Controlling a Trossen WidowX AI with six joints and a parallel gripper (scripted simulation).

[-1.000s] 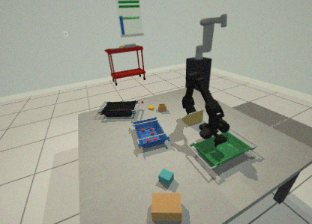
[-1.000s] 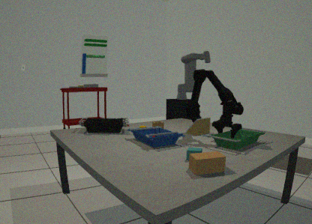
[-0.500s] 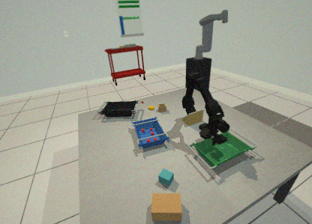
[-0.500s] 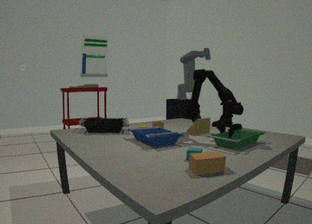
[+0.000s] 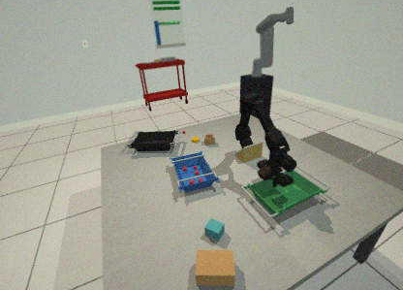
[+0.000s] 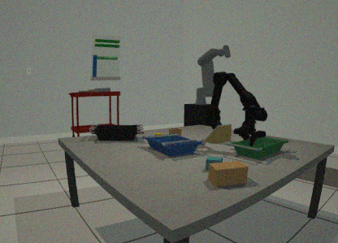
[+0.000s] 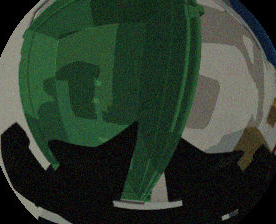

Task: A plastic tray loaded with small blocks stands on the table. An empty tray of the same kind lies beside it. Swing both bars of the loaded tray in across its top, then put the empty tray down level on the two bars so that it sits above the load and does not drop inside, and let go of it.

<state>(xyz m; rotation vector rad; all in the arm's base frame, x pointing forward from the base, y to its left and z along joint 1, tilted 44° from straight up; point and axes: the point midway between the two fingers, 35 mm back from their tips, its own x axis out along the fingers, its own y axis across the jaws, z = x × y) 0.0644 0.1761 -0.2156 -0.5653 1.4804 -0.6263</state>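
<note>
My gripper tip is 8 cm to the right of the green tray and 3 cm below it. The rest, counted from my gripper tip: yellow piece: 66 cm to the right, 12 cm ahead; teal cube: 38 cm ahead, 8 cm to the left, 1 cm above; brown block: 57 cm to the right, 5 cm ahead.
</note>
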